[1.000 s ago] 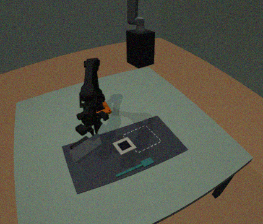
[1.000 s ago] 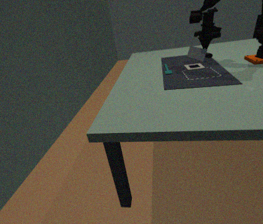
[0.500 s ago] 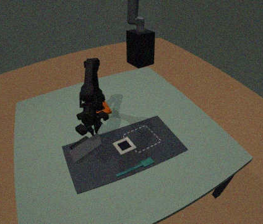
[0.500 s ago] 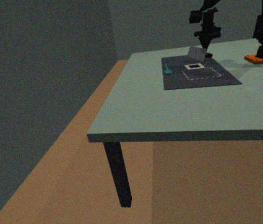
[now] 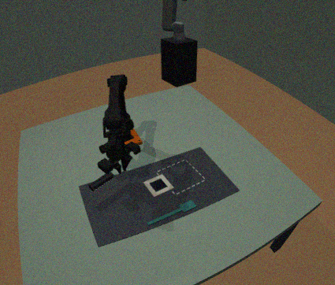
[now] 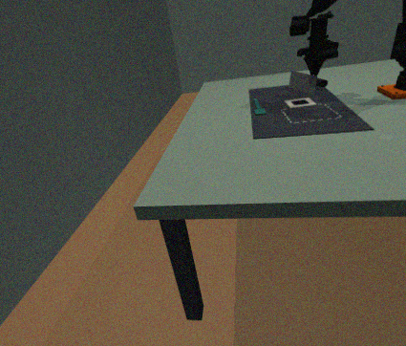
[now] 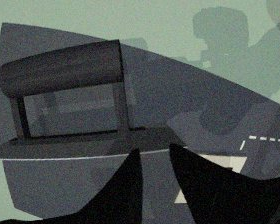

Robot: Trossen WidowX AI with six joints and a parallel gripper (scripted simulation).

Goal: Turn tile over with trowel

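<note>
The white tile lies 10 cm ahead of my gripper tip, 12 cm to the left of it and 7 cm below it. From my gripper tip the other things lie so: dark mat: 12 cm ahead, 10 cm to the left, 10 cm below; then teal trowel: 26 cm ahead, 10 cm to the left, 7 cm below.
</note>
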